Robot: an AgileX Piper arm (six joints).
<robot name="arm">
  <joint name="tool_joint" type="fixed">
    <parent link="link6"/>
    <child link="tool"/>
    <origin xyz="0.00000 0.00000 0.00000" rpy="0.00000 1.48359 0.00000"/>
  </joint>
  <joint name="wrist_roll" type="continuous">
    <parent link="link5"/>
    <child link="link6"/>
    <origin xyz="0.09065 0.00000 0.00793"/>
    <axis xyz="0.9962 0 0.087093"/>
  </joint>
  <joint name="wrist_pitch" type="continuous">
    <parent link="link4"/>
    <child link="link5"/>
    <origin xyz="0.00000 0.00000 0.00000"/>
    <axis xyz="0 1 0"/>
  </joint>
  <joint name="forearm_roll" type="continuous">
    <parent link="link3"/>
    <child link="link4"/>
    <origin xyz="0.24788 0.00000 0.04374"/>
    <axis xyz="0.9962 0 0.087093"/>
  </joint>
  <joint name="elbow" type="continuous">
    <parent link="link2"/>
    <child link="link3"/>
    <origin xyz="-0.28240 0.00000 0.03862"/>
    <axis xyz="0 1 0"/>
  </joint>
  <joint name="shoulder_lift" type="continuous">
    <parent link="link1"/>
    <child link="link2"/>
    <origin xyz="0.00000 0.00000 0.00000"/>
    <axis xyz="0 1 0"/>
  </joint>
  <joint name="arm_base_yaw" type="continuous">
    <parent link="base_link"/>
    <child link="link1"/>
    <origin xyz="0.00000 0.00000 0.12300"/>
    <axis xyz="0 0 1"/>
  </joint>
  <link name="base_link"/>
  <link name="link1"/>
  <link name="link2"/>
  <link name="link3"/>
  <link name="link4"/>
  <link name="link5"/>
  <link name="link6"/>
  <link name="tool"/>
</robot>
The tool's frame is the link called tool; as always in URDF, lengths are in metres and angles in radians. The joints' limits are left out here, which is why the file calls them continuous.
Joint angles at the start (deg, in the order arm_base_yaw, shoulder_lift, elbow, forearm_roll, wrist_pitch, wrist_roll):
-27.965, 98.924, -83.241, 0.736, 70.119, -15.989
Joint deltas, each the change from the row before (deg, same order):
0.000, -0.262, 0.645, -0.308, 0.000, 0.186
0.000, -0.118, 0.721, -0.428, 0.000, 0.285
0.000, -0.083, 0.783, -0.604, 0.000, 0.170
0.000, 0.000, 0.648, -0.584, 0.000, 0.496
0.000, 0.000, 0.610, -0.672, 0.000, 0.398
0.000, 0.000, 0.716, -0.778, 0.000, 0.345
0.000, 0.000, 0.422, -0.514, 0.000, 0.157
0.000, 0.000, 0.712, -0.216, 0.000, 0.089
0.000, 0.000, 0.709, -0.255, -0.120, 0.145
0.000, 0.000, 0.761, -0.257, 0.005, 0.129
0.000, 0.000, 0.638, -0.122, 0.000, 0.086
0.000, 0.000, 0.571, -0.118, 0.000, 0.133
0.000, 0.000, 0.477, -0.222, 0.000, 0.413
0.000, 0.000, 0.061, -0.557, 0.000, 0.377
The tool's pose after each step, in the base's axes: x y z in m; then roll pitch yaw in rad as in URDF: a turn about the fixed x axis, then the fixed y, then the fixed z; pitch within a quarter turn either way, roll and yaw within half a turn. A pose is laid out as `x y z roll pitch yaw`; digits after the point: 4 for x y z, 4 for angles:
0.3050 -0.1612 0.2799 -3.1065 0.1499 2.9300
0.3031 -0.1609 0.2773 -3.1030 0.1380 2.9270
0.3010 -0.1608 0.2742 -3.0967 0.1236 2.9271
0.2994 -0.1609 0.2712 -3.0911 0.1104 2.9214
0.2977 -0.1612 0.2685 -3.0836 0.0975 2.9180
0.2957 -0.1615 0.2653 -3.0746 0.0824 2.9161
0.2945 -0.1617 0.2635 -3.0684 0.0732 2.9161
0.2929 -0.1612 0.2603 -3.0682 0.0604 2.9156
0.2914 -0.1608 0.2572 -3.0669 0.0496 2.9144
0.2896 -0.1603 0.2539 -3.0663 0.0357 2.9135
0.2881 -0.1597 0.2511 -3.0672 0.0245 2.9126
0.2867 -0.1592 0.2486 -3.0679 0.0146 2.9109
0.2854 -0.1589 0.2466 -3.0665 0.0061 2.9050
0.2849 -0.1595 0.2464 -3.0579 0.0033 2.9016

